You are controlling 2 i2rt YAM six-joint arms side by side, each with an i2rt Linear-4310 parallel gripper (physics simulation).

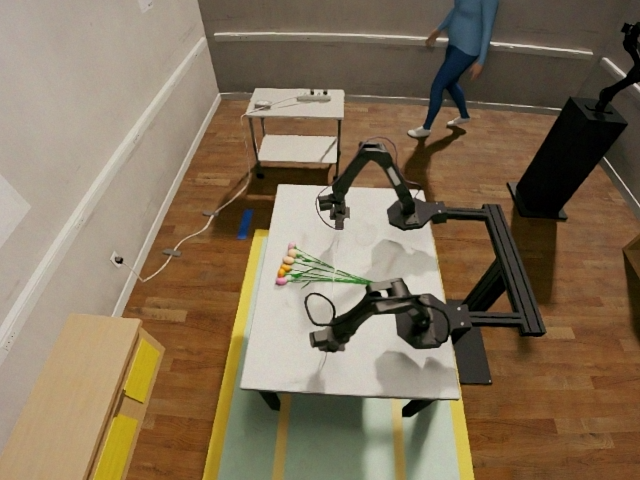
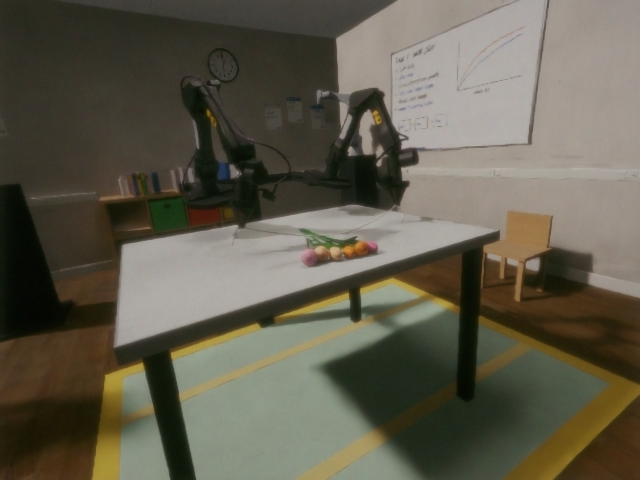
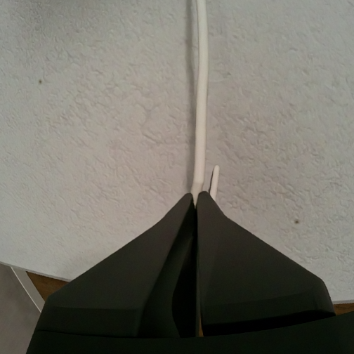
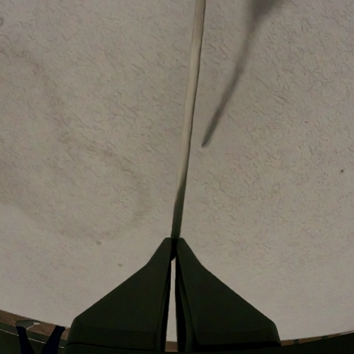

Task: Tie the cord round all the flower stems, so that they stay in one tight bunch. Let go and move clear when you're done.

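Where they show: left gripper, fingertip midpoint: (image 1: 326,348) (image 2: 397,206); right gripper, fingertip midpoint: (image 2: 241,228); left arm's base at its link origin: (image 1: 423,320) (image 2: 330,178); right arm's base at its link origin: (image 1: 409,211) (image 2: 211,193).
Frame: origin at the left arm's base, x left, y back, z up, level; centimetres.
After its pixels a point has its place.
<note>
The flowers (image 1: 313,268) (image 2: 325,240) lie on the white table with green stems fanned from the pink, cream and orange heads and converging at the other end. The thin white cord (image 1: 334,275) @(x -30.5, y -34.5, z -16.6 cm) (image 3: 201,100) (image 4: 189,120) crosses the stems about midway; whether it is knotted there is too small to tell. My left gripper (image 1: 326,351) @(x 7.9, y -38.2, z -11.0 cm) (image 2: 397,203) @(x 7.9, y -38.2, z -11.0 cm) (image 3: 198,204) is shut on the cord above the table, with a short tail beside its fingertips. My right gripper (image 1: 339,227) @(x -58.6, y -31.5, z -9.1 cm) (image 2: 241,224) @(x -58.6, y -31.5, z -9.1 cm) (image 4: 173,247) is shut on the cord's other side, low over the table. The cord runs nearly straight from each.
The table (image 1: 289,361) @(x 11.3, y -53.9, z -18.4 cm) (image 2: 170,289) @(x -84.4, y -46.1, z -18.4 cm) bears the flowers, with the heads near its edge. The black arm mounts (image 1: 408,214) @(x -55.0, y 1.8, z 1.5 cm) (image 1: 422,330) @(x 4.5, y -1.1, z 0.2 cm) stand at the opposite edge. A white cart (image 1: 297,109) and a walking person (image 1: 457,56) are beyond the table.
</note>
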